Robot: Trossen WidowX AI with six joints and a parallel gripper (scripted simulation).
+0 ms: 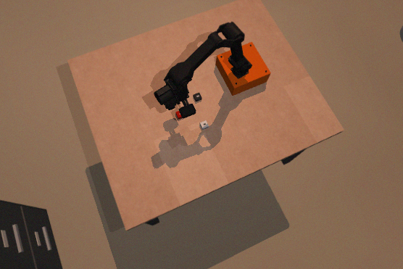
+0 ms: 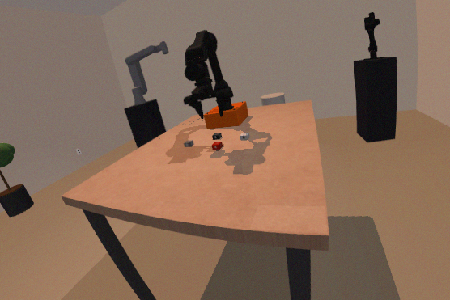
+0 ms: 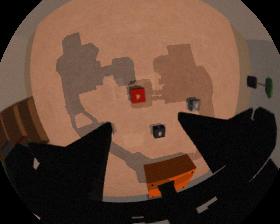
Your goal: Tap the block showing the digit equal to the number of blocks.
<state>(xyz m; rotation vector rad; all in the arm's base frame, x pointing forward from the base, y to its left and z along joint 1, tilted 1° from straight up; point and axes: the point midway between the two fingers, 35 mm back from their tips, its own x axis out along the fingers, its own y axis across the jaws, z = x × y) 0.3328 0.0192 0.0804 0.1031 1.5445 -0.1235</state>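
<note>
My gripper tip is 12 cm above the red block and 1 cm short of it. Also, from my gripper tip: white block: 12 cm below, 10 cm to the left, 6 cm behind; black block: 12 cm below, 11 cm behind, 4 cm to the right; grey block: 16 cm to the right, 12 cm below, 6 cm behind.
</note>
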